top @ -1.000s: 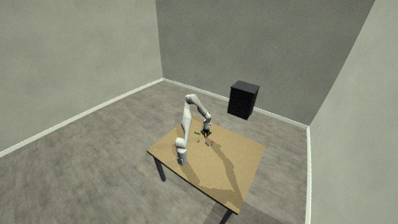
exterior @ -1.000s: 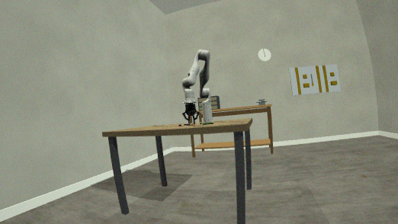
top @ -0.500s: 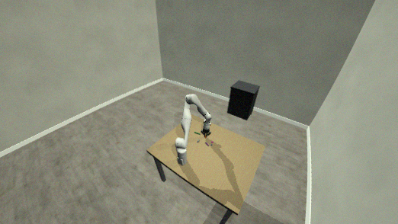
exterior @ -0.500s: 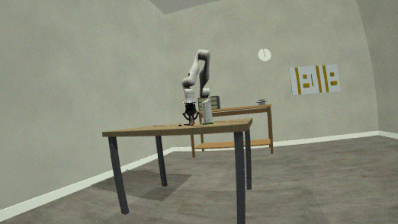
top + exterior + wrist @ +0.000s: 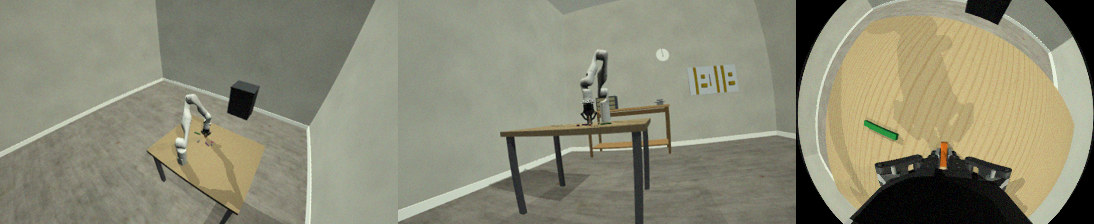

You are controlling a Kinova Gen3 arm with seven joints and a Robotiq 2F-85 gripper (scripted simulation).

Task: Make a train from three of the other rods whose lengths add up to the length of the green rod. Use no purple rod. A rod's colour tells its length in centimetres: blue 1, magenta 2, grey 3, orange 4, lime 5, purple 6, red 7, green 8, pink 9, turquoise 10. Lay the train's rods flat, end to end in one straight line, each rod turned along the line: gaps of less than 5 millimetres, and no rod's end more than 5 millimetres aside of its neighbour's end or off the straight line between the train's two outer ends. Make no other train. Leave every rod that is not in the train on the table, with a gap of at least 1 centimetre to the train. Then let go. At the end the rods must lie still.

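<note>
Now: hand 10 mm above the orange rod. The rest, counted from my hand: green rod (120 mm to the left, 10 mm below); then grey rod (100 mm behind, 40 mm to the left, 10 mm below); then magenta rod (50 mm behind, 110 mm to the right, 10 mm below).
</note>
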